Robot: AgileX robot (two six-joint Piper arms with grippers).
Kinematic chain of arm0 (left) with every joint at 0, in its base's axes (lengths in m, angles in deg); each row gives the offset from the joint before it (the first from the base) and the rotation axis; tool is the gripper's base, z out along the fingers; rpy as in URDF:
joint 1: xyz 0 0 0.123 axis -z
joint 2: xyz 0 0 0 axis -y
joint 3: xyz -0.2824 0 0.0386 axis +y
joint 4: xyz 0.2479 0 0.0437 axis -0.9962 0 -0.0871
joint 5: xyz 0 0 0 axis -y
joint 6: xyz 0.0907 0 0.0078 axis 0.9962 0 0.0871
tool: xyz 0 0 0 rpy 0 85 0
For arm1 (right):
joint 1: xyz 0 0 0.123 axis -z
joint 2: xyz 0 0 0 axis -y
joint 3: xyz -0.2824 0 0.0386 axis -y
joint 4: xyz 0.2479 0 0.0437 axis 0.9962 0 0.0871
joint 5: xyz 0 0 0 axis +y
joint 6: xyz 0.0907 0 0.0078 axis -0.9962 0 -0.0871
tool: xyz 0 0 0 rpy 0 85 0
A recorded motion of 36 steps. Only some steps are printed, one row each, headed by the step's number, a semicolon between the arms.
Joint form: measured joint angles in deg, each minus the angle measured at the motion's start. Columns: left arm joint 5, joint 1, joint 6, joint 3, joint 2, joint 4; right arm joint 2, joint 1, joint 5, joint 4, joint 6, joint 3.
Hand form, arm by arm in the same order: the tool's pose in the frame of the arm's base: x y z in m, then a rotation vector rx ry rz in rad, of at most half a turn. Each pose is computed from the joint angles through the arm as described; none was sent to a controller.
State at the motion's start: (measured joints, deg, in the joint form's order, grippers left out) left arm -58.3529 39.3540 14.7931 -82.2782 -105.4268 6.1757; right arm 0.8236 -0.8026 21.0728 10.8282 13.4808 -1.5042
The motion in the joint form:
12: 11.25 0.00 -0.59 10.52 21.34 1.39; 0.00 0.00 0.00 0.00 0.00 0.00
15: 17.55 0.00 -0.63 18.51 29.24 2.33; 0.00 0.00 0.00 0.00 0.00 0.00
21: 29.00 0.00 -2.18 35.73 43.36 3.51; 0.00 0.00 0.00 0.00 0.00 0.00
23: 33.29 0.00 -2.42 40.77 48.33 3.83; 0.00 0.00 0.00 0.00 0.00 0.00
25: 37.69 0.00 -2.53 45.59 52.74 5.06; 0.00 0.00 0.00 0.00 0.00 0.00
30: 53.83 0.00 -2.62 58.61 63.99 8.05; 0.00 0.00 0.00 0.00 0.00 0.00
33: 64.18 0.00 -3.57 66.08 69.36 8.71; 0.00 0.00 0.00 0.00 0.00 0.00
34: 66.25 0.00 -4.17 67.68 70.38 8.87; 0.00 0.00 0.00 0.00 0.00 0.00
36: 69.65 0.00 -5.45 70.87 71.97 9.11; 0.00 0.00 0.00 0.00 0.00 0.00
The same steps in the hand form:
12: 0.2370 -0.2057 0.3241 1.0783 2.3030 -0.3335; 0.0525 0.0069 0.1725 -0.1143 1.8531 0.0318
15: 0.2126 -0.1858 0.3285 1.0136 2.2143 -0.3690; 0.0525 0.0069 0.1725 -0.1143 1.8531 0.0318
21: 0.1671 -0.1468 0.3085 0.8908 2.1121 -0.4169; 0.0525 0.0069 0.1725 -0.1143 1.8531 0.0318
23: 0.1531 -0.1343 0.3040 0.8461 2.0513 -0.4328; 0.0525 0.0069 0.1725 -0.1143 1.8531 0.0318
25: 0.1409 -0.1237 0.2974 0.7934 1.9987 -0.4599; 0.0525 0.0069 0.1725 -0.1143 1.8531 0.0318
30: 0.1150 -0.0966 0.2778 0.6219 1.7979 -0.5130; 0.0525 0.0069 0.1725 -0.1143 1.8531 0.0318
33: 0.1037 -0.0821 0.2626 0.5222 1.6820 -0.5269; 0.0525 0.0069 0.1725 -0.1143 1.8531 0.0318
34: 0.1015 -0.0791 0.2586 0.4973 1.6637 -0.5340; 0.0525 0.0069 0.1725 -0.1143 1.8531 0.0318
36: 0.0975 -0.0739 0.2485 0.4568 1.6452 -0.5461; 0.0525 0.0069 0.1725 -0.1143 1.8531 0.0318

